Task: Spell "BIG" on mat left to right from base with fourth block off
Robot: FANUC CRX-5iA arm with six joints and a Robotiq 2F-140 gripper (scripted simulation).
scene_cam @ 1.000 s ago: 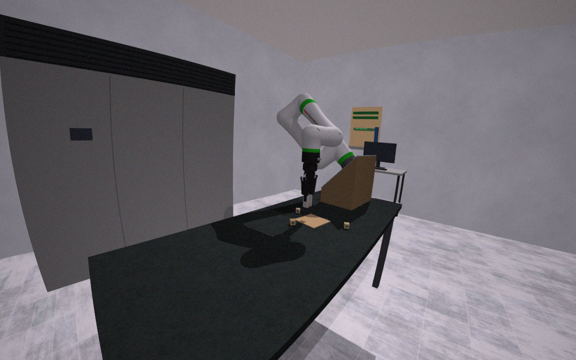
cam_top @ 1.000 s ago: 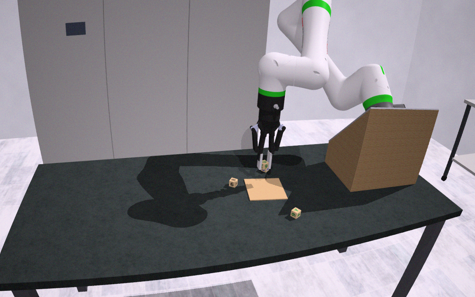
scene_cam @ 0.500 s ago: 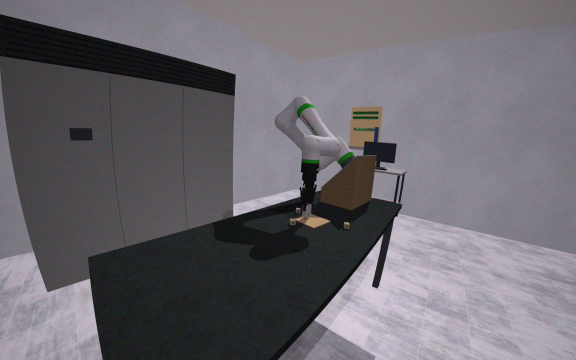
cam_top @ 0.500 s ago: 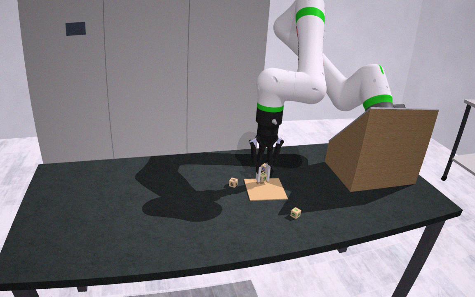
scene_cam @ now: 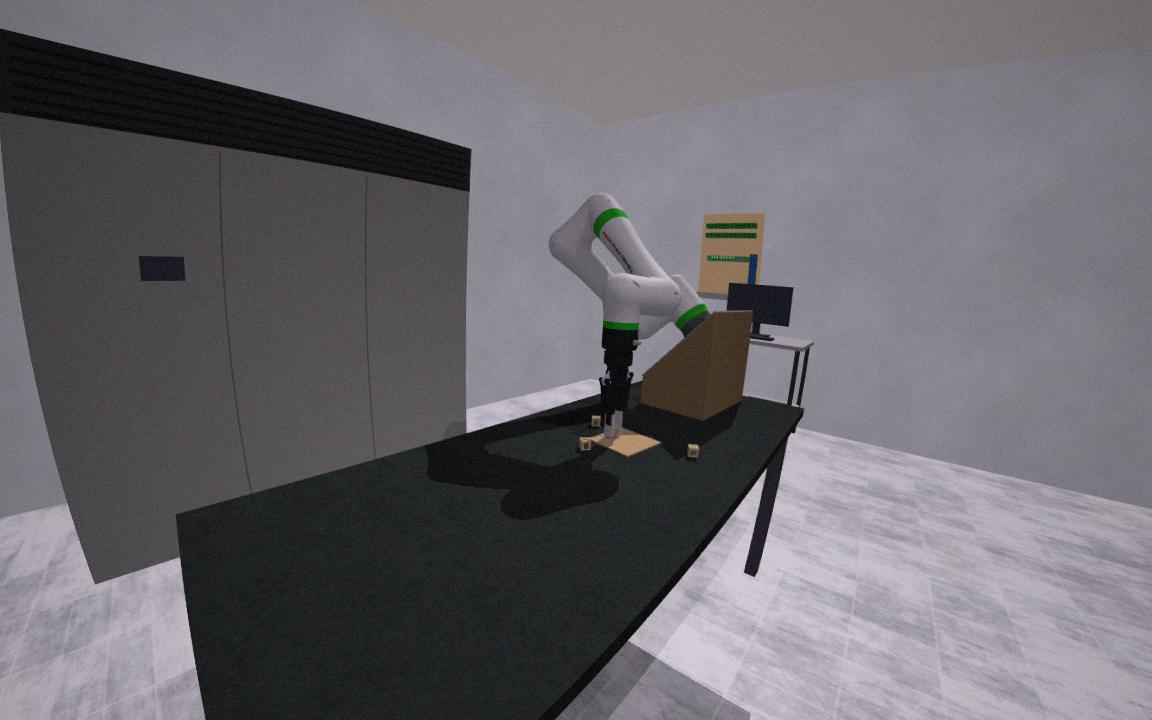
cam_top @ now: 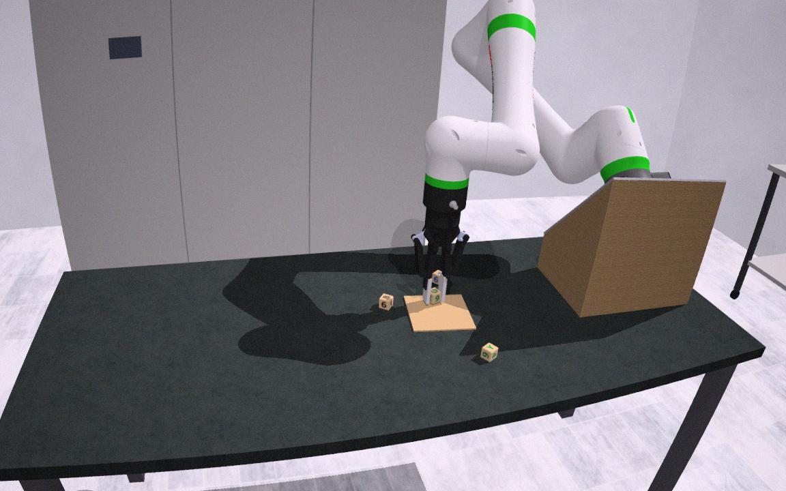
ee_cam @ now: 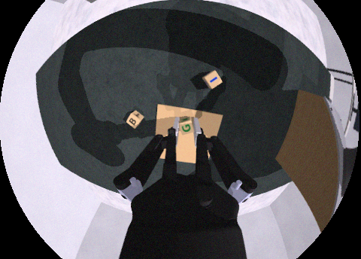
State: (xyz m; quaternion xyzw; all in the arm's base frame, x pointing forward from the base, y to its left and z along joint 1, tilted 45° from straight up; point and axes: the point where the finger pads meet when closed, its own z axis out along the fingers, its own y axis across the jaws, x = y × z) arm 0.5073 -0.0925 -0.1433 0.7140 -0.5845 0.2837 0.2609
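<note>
Right now my hand is 10 mm past the tan mat, 40 mm to the right of it and 40 mm above it.
</note>
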